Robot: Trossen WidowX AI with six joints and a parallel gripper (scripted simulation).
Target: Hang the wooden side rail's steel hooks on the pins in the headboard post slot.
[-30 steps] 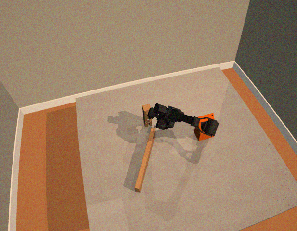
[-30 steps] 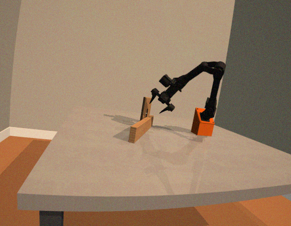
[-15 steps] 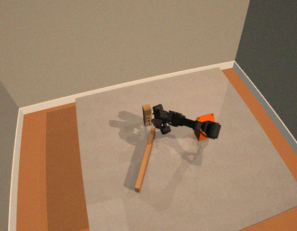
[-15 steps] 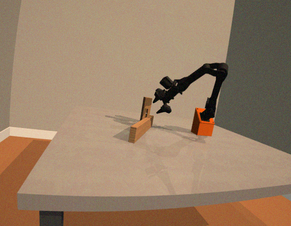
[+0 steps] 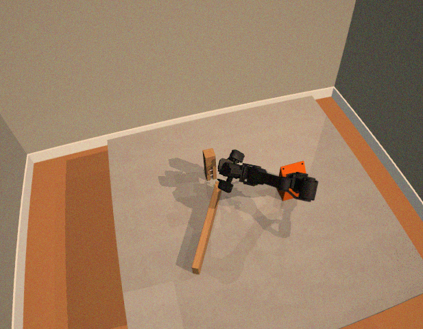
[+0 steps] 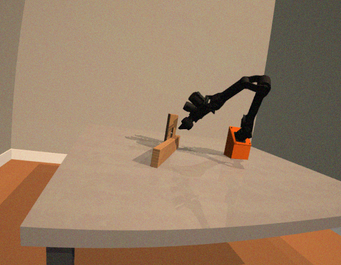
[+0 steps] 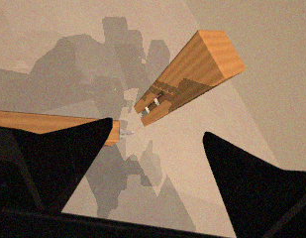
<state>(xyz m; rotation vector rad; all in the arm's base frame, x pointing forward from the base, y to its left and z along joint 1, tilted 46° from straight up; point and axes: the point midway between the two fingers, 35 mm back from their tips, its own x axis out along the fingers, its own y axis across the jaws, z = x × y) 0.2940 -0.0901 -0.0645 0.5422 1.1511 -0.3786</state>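
Right now my gripper tip is 70 mm to the left of the wooden headboard post, 40 mm short of it and 40 mm above it.
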